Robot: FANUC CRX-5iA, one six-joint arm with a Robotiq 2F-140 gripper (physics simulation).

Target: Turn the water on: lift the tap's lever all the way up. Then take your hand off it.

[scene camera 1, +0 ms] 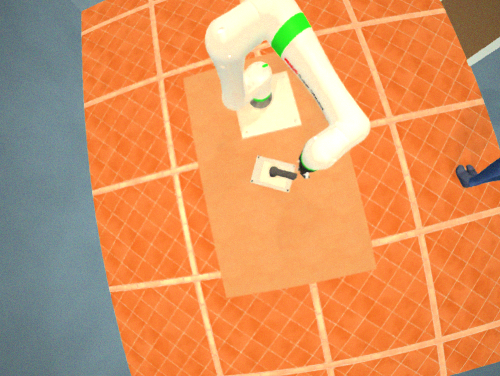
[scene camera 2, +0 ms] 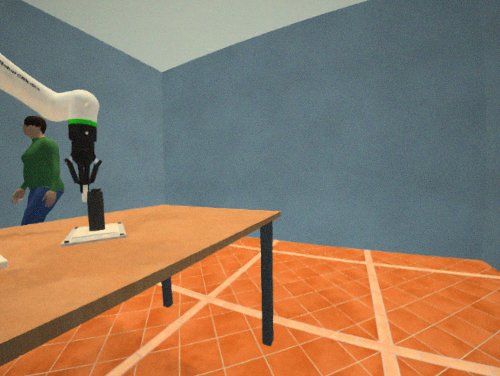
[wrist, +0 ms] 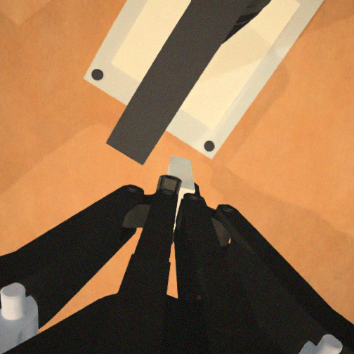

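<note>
The tap's dark lever points from the tap body toward the gripper. In scene camera 2 the dark tap stands upright, with lever and body overlapping, so the lever's tilt is hard to tell. The tap is on a pale base plate. My gripper is shut and empty, pointing down. Its pale fingertips are just beyond the lever's free end and a little to one side, near the height of the tap's top in scene camera 2. Contact does not show.
The wooden table carries the tap and the robot's white mounting plate. The robot's arm reaches over the table from its base. A person in a green top stands beyond the table.
</note>
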